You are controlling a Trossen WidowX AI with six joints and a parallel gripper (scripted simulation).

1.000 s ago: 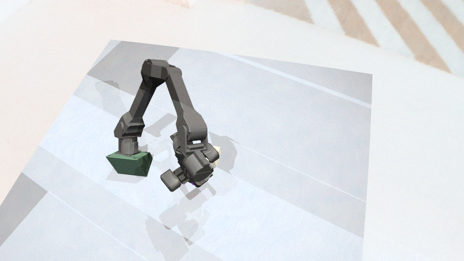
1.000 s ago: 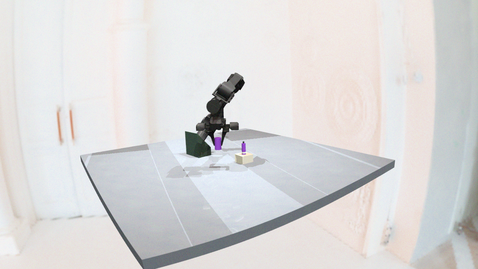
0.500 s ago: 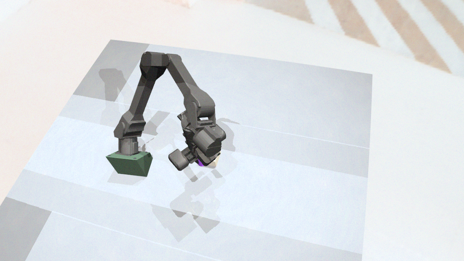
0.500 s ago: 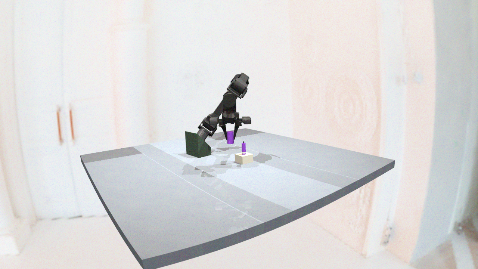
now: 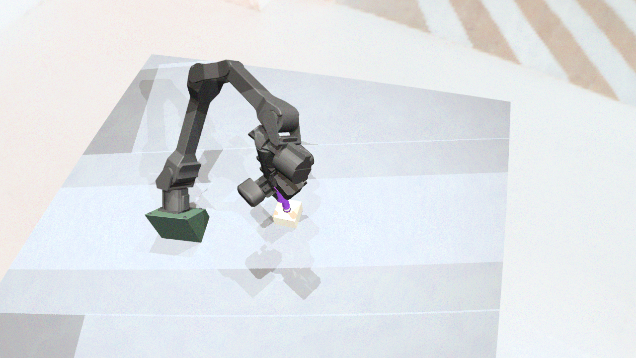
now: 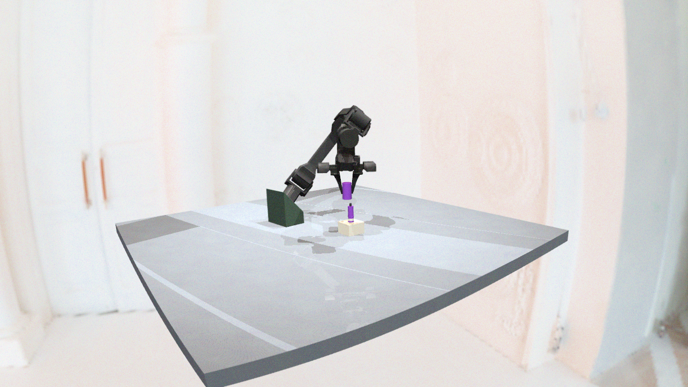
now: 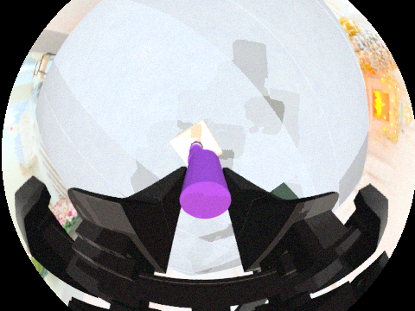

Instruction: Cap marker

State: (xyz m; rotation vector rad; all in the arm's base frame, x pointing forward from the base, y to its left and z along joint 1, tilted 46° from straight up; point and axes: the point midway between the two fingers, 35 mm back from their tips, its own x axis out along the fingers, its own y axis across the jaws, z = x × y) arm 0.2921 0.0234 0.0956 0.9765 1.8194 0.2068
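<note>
The cream holder block lies 1 cm to the left of my gripper tip and 12 cm below it. From my gripper tip the other things lie so: purple cap: 1 cm above.
</note>
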